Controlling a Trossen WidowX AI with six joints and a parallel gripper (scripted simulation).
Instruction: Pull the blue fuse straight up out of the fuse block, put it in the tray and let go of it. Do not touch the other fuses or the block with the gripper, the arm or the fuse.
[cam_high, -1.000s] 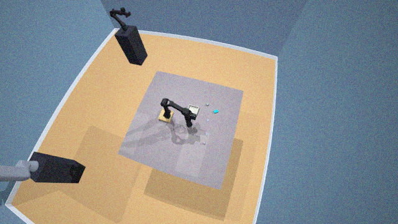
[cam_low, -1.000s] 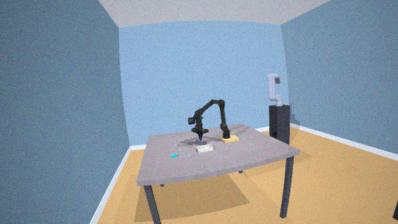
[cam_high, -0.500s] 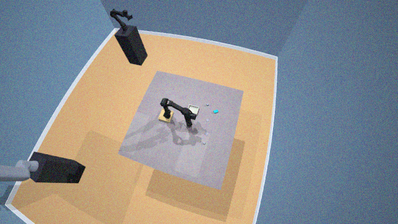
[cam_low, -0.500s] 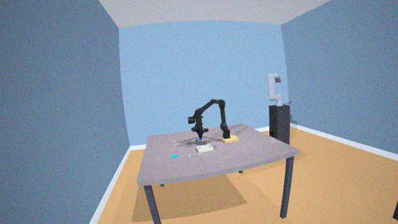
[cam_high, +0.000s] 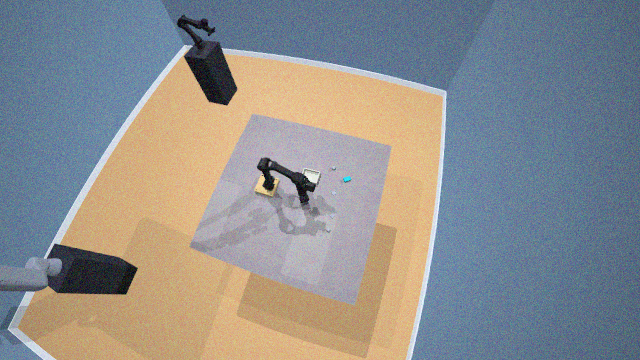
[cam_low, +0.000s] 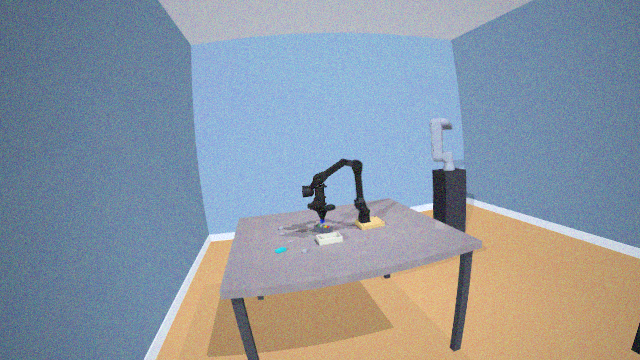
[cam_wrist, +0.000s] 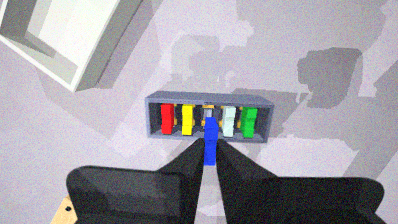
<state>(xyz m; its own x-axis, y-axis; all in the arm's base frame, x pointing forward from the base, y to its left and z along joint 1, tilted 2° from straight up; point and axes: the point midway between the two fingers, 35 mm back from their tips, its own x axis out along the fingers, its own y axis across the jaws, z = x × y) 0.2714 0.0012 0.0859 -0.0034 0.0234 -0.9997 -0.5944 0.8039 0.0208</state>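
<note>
Now: gripper tip 18 cm to the right of the tray and 8 cm above it. Also, from my gripper tip: blue fuse (1 cm below).
</note>
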